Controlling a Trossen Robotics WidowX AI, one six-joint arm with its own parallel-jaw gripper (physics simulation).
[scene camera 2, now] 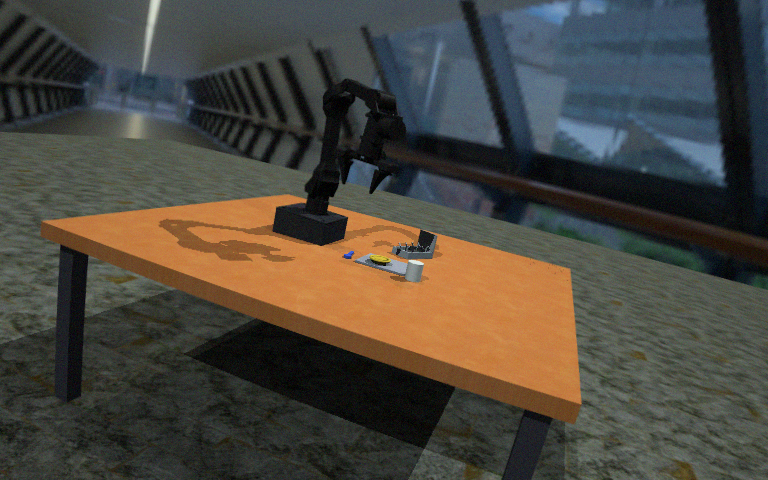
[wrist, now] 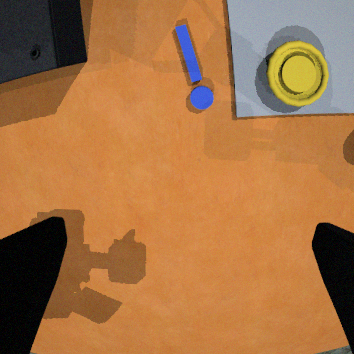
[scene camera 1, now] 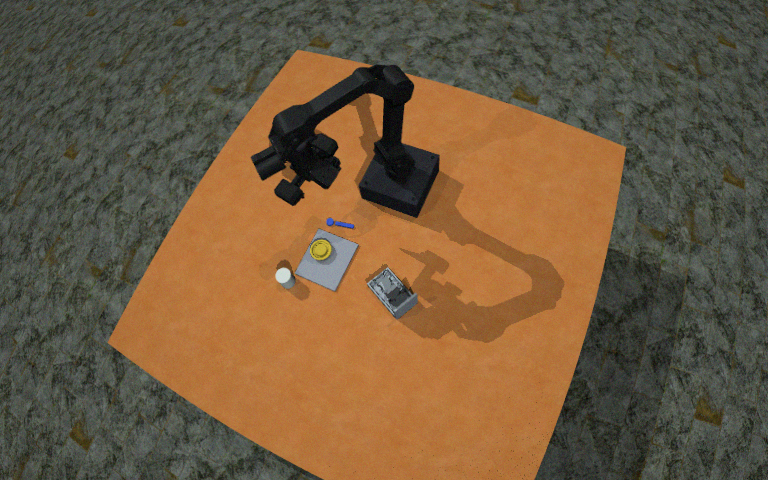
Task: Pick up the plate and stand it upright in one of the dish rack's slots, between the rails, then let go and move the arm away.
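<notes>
The plate, small, round and yellow (scene camera 1: 321, 249) (scene camera 2: 380, 259) (wrist: 299, 73), lies flat on a grey square board (scene camera 1: 339, 268) (scene camera 2: 396, 268) (wrist: 250, 15). The grey dish rack (scene camera 1: 405, 308) (scene camera 2: 428, 243) stands on the table apart from the board, with small upright pegs inside and a tall wall at one end. It does not show in the wrist view. My gripper (scene camera 2: 358, 186) (wrist: 194, 235) is open and empty, high above the table, with its fingers pointing down. In the wrist view the plate is at the upper right, well away from the fingertips.
A blue utensil-like piece (scene camera 1: 344, 225) (scene camera 2: 348, 254) (wrist: 188, 54) with a round end lies between the board and the arm's black base (scene camera 1: 390, 189) (scene camera 2: 308, 224) (wrist: 25, 35). A white cylinder (scene camera 1: 284, 276) (scene camera 2: 414, 271) stands beside the board, on the side away from the rack.
</notes>
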